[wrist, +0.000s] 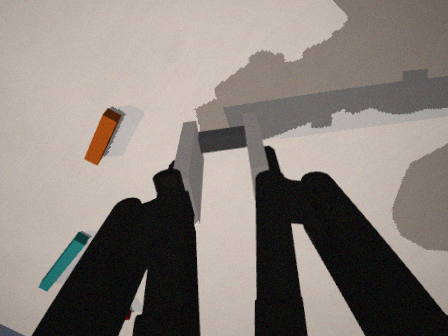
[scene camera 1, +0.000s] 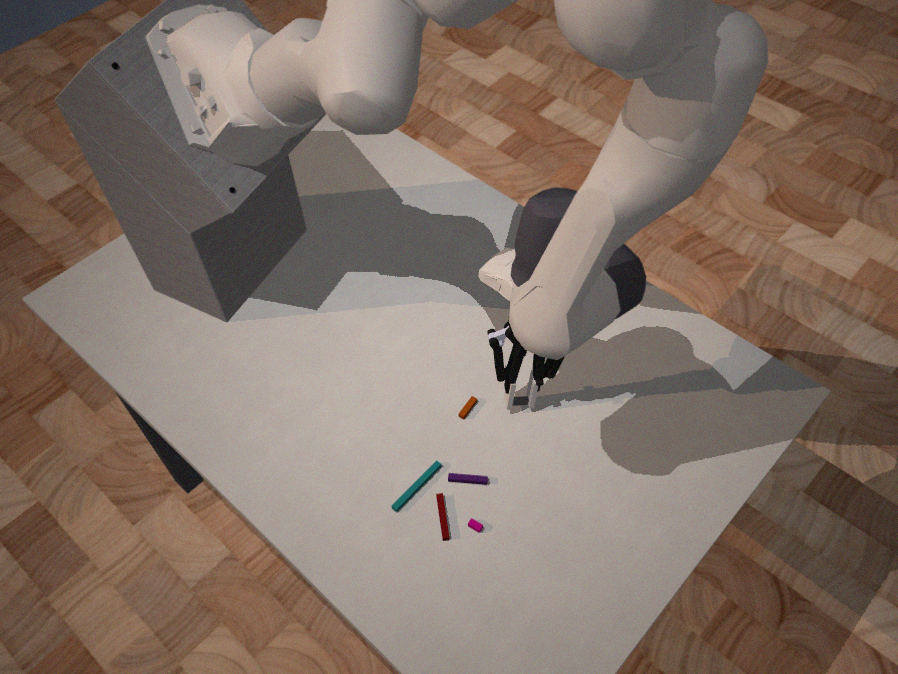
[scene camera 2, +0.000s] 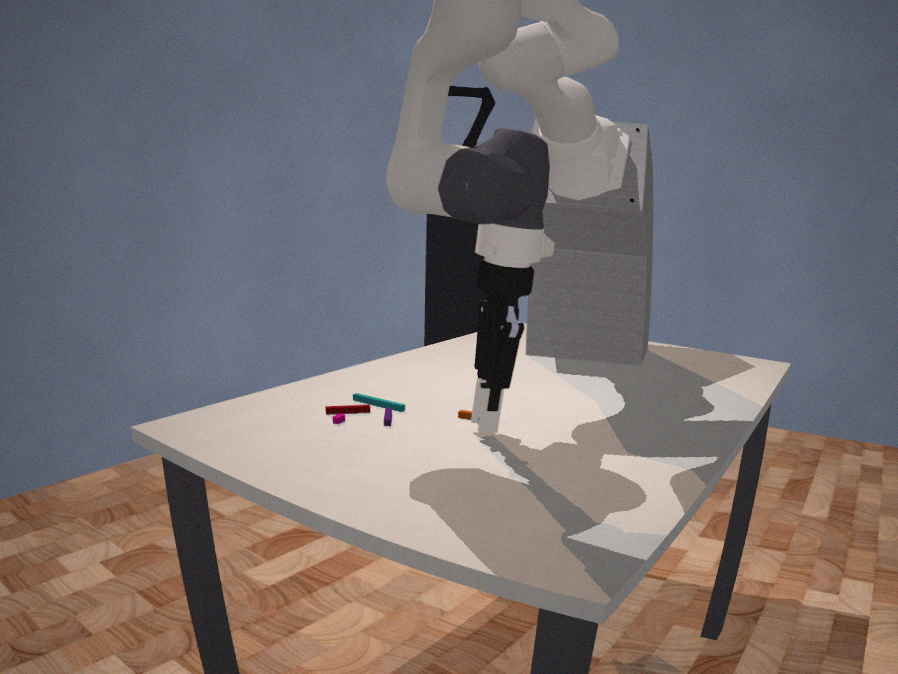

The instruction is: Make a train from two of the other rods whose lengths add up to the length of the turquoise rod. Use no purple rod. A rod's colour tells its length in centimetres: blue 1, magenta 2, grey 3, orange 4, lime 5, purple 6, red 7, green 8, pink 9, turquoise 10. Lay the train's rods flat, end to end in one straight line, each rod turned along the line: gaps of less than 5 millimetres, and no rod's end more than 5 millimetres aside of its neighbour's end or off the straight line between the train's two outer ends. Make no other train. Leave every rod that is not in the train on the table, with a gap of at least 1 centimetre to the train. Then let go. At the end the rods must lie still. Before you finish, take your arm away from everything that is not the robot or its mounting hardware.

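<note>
My gripper (scene camera 2: 483, 426), (wrist: 222, 137), (scene camera 1: 518, 402), in sight. Orange rod (wrist: 109, 120). Grey rod (wrist: 229, 138). Turquoise rod (wrist: 79, 241).
</note>
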